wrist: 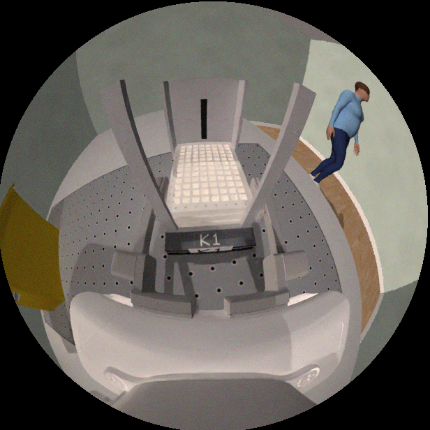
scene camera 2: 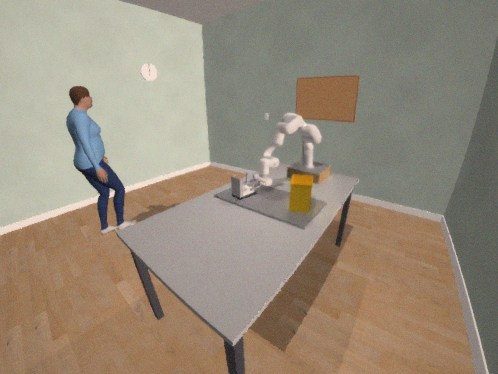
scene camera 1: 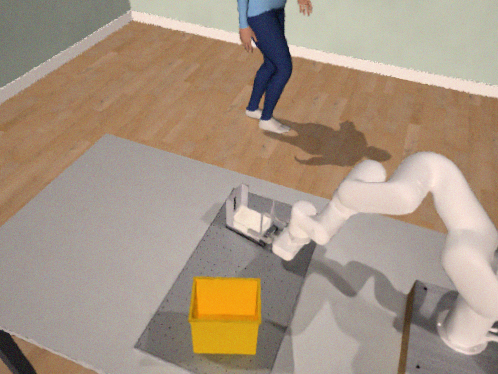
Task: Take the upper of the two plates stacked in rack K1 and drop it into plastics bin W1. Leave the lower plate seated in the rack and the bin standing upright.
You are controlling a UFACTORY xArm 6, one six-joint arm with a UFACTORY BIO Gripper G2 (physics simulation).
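Where they show: hand, its tool point: [scene camera 2: 248,187]; arm's base, origin of its link: [scene camera 2: 306,166] [scene camera 1: 460,331].
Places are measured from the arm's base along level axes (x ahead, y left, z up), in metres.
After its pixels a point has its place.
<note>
Rack K1 [scene camera 1: 231,212] {x 0.715, y -0.237, z 0.008 m} [scene camera 2: 237,186] {x 0.728, y -0.267, z 0.007 m} [wrist: 175,242] stands upright on the perforated board, its label facing my wrist camera. The white, gridded upper plate [scene camera 1: 250,218] {x 0.654, y -0.269, z -0.036 m} [wrist: 210,175] lies level inside the rack, between the posts. The lower plate is under it and cannot be made out clearly. My gripper [scene camera 1: 262,226] {x 0.609, y -0.254, z -0.037 m} [wrist: 210,187] reaches in from the label side, one finger along each long side of the stack. It is shut on the upper plate; the posts partly hide the fingertips. Yellow bin W1 [scene camera 1: 225,337] {x 0.606, y 0.195, z 0.008 m} [scene camera 2: 300,200] {x 0.704, y 0.162, z -0.006 m} [wrist: 30,245] stands upright on the same board.
The rack's tall front posts rise close inside my fingers. The perforated board [scene camera 1: 215,260] {x 0.728, y -0.097, z -0.084 m} [scene camera 2: 270,206] {x 0.722, y -0.023, z -0.084 m} lies on the grey table [scene camera 1: 100,215] {x 1.192, y -0.183, z -0.097 m} [scene camera 2: 215,250] {x 1.221, y -0.065, z -0.097 m}. A person [scene camera 1: 272,55] [scene camera 2: 87,145] [wrist: 345,120] stands on the floor beyond the table's edge.
</note>
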